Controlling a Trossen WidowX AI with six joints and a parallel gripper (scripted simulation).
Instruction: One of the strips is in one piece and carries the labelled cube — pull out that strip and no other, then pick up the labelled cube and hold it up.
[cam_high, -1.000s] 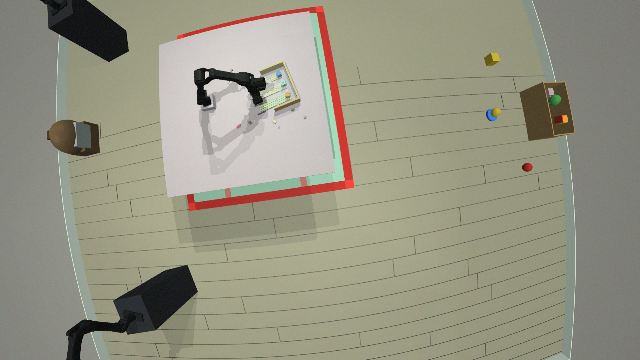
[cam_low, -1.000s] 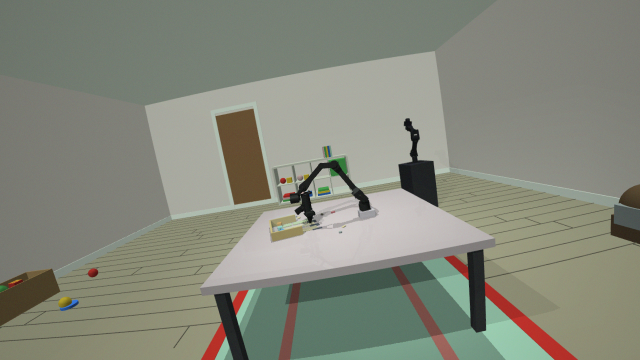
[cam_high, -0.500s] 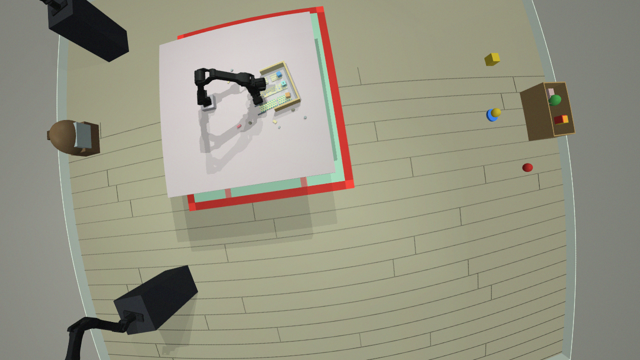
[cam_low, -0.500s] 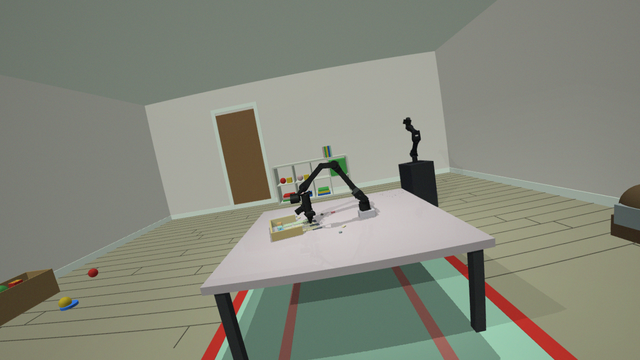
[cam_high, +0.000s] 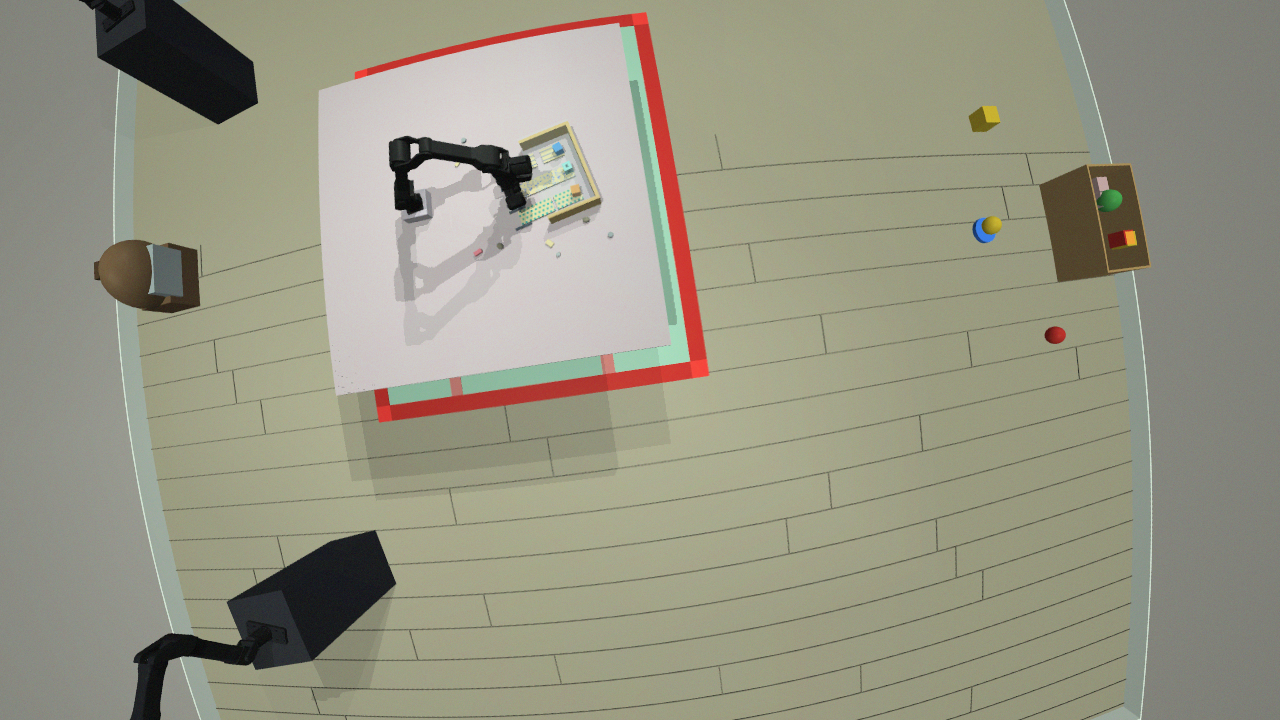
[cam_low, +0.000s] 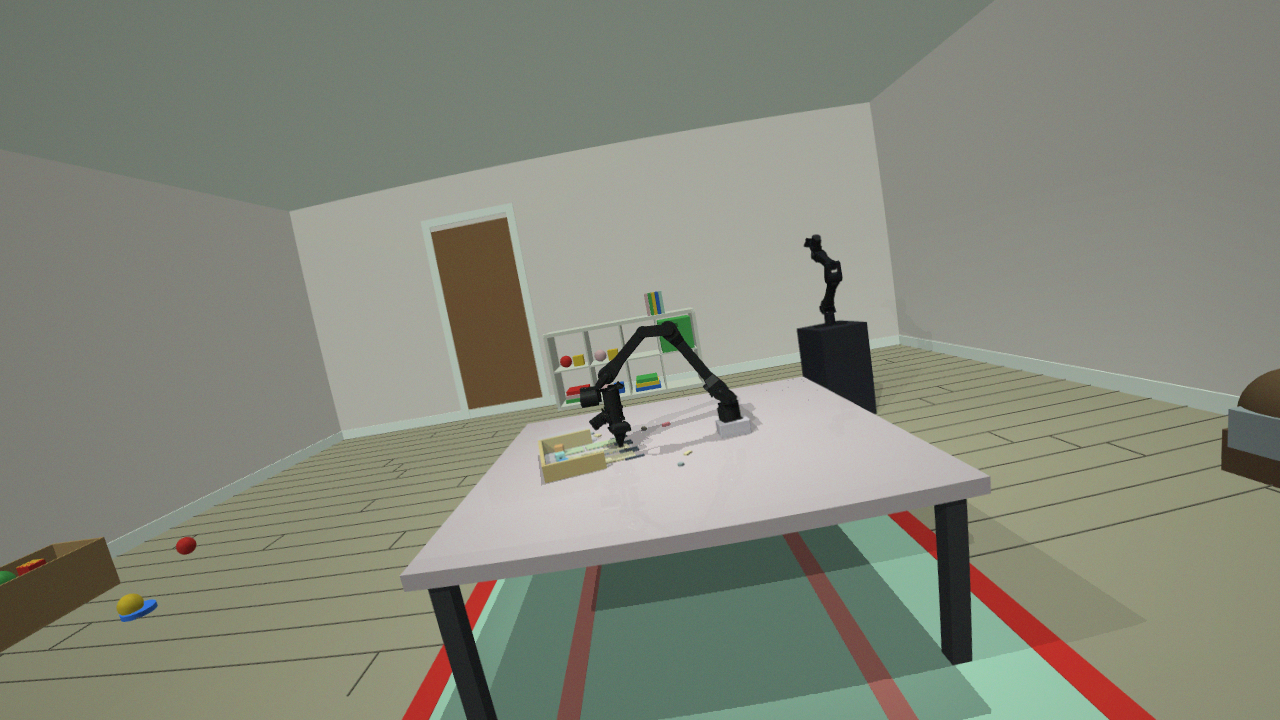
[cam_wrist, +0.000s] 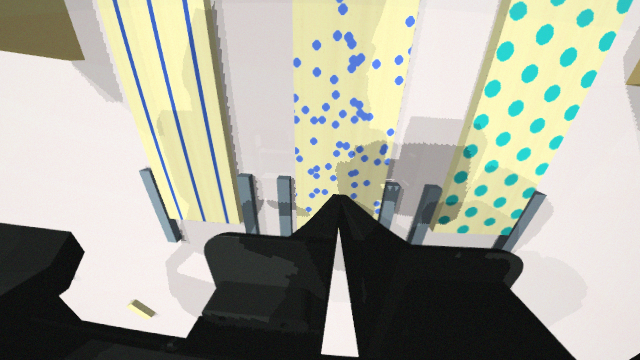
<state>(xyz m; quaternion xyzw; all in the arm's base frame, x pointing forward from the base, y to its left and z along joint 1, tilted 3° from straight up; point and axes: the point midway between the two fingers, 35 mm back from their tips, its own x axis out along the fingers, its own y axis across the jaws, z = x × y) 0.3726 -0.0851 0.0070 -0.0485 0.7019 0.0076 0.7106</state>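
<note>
The teal cube lies 21 cm ahead of my gripper tip, 2 cm to the left of it and 2 cm above it. From my gripper tip the other things lie so: pink piece (20 cm behind, 16 cm to the right).
</note>
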